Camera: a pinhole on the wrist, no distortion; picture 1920 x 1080 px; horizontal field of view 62.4 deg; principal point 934.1 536.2 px. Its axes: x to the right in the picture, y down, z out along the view. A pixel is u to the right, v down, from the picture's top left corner.
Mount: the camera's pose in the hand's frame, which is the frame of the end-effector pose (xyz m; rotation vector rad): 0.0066 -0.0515 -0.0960 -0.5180 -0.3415 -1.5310
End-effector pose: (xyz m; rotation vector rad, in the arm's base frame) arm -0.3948 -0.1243 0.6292 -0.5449 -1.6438 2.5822
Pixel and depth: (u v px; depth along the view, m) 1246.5 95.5 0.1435
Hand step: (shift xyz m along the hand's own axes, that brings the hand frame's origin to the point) -0.0168 0.0003 0.0445
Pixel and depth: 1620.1 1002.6 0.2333
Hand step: 0.1026 -0.0188 0.1470
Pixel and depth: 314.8 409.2 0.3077
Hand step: 0.0123 0.2119 0.1048
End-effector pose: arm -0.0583 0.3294 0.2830 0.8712 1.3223 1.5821
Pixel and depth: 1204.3 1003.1 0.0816
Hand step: 0.0397 -0.0218 -0.0221
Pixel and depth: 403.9 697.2 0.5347
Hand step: 0.1139 0.3771 0.2584
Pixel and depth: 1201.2 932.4 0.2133
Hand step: 0.0836 0.0268 0.0978
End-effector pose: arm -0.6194 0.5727 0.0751 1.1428 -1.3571 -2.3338
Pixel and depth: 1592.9 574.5 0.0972
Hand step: 0.0205 -0.0356 0.0071
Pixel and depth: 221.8 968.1 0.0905
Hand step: 0.0399 0.0294 -0.0431
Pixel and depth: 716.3 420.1 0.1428
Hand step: 0.0112 0.0398 0.0159
